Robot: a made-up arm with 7 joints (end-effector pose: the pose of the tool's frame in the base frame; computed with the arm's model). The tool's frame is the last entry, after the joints. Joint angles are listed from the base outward.
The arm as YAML. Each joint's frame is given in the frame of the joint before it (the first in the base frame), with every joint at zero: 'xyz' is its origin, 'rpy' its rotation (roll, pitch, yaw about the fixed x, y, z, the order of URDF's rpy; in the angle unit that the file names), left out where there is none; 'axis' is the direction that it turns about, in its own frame. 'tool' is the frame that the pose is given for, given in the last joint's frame.
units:
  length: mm
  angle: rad
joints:
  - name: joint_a
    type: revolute
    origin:
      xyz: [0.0, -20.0, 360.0]
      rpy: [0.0, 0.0, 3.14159]
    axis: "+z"
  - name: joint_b
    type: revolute
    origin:
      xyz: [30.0, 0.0, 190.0]
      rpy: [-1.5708, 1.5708, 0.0]
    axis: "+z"
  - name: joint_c
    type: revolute
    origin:
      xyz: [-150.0, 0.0, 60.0]
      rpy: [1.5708, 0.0, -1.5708]
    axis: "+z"
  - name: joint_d
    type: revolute
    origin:
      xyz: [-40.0, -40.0, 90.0]
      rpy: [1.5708, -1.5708, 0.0]
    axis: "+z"
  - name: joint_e
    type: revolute
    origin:
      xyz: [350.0, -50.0, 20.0]
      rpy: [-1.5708, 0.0, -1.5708]
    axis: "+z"
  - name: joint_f
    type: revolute
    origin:
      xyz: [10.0, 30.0, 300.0]
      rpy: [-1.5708, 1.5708, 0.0]
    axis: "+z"
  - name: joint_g
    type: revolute
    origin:
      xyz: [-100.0, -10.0, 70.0]
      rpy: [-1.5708, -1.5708, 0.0]
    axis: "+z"
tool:
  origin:
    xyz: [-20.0, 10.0, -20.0]
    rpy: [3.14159, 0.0, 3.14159]
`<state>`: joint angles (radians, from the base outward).
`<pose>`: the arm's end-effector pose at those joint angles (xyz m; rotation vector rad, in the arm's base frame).
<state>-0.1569 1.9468 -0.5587 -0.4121 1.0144 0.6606 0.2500</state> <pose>-0.7326 0.1304 -0.0156 1.3561 1.1078 0.2945</pose>
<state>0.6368 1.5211 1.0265 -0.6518 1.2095 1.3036 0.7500</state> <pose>-0.3787 -0.8191 0.4649 -1.0504 0.4137 -0.3720</pose>
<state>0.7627 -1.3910 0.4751 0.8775 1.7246 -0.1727 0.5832</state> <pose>0.3550 0.7037 0.1370 2.2636 0.6417 0.6500</pose>
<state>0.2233 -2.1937 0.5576 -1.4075 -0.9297 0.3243 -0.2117</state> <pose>0.5712 -0.2752 0.9391 -1.0737 -0.0599 1.1296</pose>
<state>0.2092 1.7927 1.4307 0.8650 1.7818 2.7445 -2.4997</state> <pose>-0.6400 0.3046 0.4357 1.9297 1.9065 0.1499</pose>
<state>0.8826 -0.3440 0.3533 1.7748 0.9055 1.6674 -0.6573</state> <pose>0.3083 0.5182 0.4771 -0.0285 -1.3842 2.1205</pose>
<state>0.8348 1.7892 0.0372 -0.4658 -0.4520 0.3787 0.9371</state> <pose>-0.4629 -0.6112 -0.0527 -0.3417 2.2998 1.3278</pose>
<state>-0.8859 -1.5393 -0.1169 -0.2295 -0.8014 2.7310 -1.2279</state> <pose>0.4302 -0.6039 0.7912 2.1839 -0.9757 -0.7753</pose>
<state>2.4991 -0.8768 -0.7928 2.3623 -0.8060 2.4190 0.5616</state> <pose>0.0920 0.4188 0.2045 -0.1118 0.7721 -2.2372</pose>
